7 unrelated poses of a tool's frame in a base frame.
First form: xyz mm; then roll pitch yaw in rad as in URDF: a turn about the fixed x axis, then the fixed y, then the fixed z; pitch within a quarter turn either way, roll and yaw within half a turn.
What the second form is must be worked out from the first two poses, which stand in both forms.
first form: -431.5, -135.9, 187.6, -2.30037, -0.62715, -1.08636
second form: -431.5, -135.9, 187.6, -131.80, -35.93, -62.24
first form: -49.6, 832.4, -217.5, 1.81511, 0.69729, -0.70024
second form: -49.6, 832.4, -217.5, 104.00, 39.95, -40.12
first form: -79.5, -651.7, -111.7, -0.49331, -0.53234, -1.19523
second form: -79.5, -651.7, -111.7, -28.26, -30.50, -68.48
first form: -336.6, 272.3, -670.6, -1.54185, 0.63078, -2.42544
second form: -336.6, 272.3, -670.6, -88.34, 36.14, -138.97
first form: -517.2, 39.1, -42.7, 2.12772, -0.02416, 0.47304
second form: -517.2, 39.1, -42.7, 121.91, -1.38, 27.10
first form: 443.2, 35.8, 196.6, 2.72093, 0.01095, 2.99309
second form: 443.2, 35.8, 196.6, 155.90, 0.63, 171.49
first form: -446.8, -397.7, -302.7, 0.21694, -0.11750, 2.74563
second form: -446.8, -397.7, -302.7, 12.43, -6.73, 157.31
